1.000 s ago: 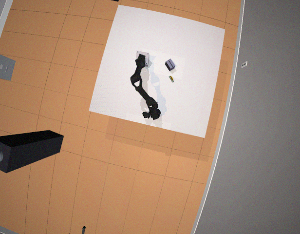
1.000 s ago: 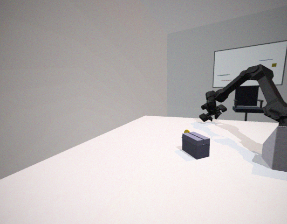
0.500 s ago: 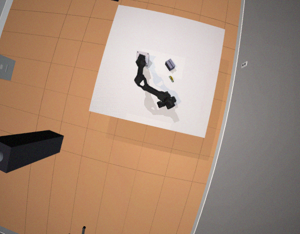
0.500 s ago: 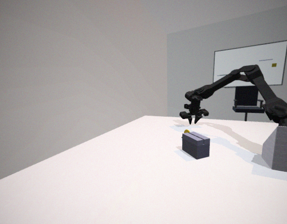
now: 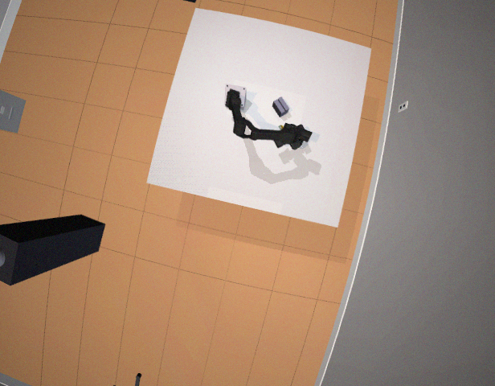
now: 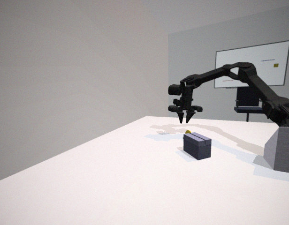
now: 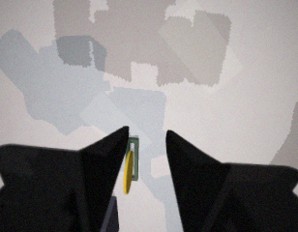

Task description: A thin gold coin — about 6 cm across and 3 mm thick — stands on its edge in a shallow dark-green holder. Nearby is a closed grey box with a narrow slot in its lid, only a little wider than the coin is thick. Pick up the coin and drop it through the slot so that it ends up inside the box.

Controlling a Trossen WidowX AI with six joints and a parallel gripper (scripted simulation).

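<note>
Right now the coin is 70 mm to the left of my gripper tip, 50 mm behind it and 40 mm below it.
</note>
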